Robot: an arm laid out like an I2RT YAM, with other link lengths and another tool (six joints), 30 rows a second.
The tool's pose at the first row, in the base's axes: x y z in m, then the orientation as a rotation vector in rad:
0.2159 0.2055 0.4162 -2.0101 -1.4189 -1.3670
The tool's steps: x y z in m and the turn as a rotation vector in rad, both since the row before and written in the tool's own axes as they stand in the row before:
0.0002 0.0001 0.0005 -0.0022 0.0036 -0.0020
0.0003 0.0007 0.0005 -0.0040 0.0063 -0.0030
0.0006 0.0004 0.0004 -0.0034 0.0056 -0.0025
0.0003 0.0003 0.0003 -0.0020 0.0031 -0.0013
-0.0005 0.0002 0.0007 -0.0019 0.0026 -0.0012
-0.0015 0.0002 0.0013 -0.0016 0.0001 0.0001
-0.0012 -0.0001 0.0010 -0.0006 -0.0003 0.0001
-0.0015 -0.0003 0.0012 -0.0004 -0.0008 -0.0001
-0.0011 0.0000 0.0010 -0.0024 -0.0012 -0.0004
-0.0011 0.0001 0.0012 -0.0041 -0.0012 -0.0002
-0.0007 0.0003 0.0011 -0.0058 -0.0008 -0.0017
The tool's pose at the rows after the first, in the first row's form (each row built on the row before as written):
0.2163 0.2059 0.4161 -2.0071 -1.4188 -1.3729
0.2172 0.2061 0.4163 -2.0022 -1.4180 -1.3832
0.2178 0.2065 0.4167 -1.9978 -1.4172 -1.3921
0.2182 0.2067 0.4169 -1.9955 -1.4166 -1.3971
0.2187 0.2068 0.4162 -1.9936 -1.4161 -1.4016
0.2195 0.2068 0.4144 -1.9945 -1.4153 -1.4032
0.2199 0.2069 0.4129 -1.9952 -1.4151 -1.4035
0.2202 0.2071 0.4110 -1.9962 -1.4154 -1.4033
0.2207 0.2072 0.4096 -1.9987 -1.4154 -1.4049
0.2214 0.2074 0.4081 -2.0023 -1.4144 -1.4080
0.2222 0.2077 0.4071 -2.0059 -1.4143 -1.4138

